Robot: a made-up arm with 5 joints.
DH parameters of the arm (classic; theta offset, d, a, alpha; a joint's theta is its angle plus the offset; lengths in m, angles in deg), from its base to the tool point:
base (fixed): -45 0 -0.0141 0
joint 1: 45 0.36 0.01 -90
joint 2: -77.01 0 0.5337 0
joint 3: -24.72 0 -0.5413 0
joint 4: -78.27 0.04 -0.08 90
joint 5: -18.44 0 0.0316 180
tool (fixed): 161.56 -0.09 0 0
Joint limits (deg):
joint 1: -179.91..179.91
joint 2: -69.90..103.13
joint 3: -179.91..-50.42
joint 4: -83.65..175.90
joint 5: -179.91..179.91
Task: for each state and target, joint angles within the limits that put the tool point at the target. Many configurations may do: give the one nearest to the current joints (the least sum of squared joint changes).
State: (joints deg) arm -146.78 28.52 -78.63 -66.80 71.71
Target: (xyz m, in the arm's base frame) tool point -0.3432 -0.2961 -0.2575
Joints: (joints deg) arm -145.65 83.24 -51.21 -59.56 69.84
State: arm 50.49 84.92 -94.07 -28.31 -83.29
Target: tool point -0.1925 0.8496 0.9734
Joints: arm 101.64 20.38 -103.20 -45.55 -85.80
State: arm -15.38 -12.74 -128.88 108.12 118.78
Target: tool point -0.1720 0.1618 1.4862
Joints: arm -24.64 -31.28 -151.50 88.13 123.91
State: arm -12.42 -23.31 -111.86 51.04 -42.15
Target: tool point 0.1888 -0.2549 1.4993
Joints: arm -54.69 -3.91 -144.66 35.69 -59.61
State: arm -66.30 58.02 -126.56 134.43 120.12
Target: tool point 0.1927 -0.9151 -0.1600
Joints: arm -81.90 89.78 -136.35 112.89 124.96
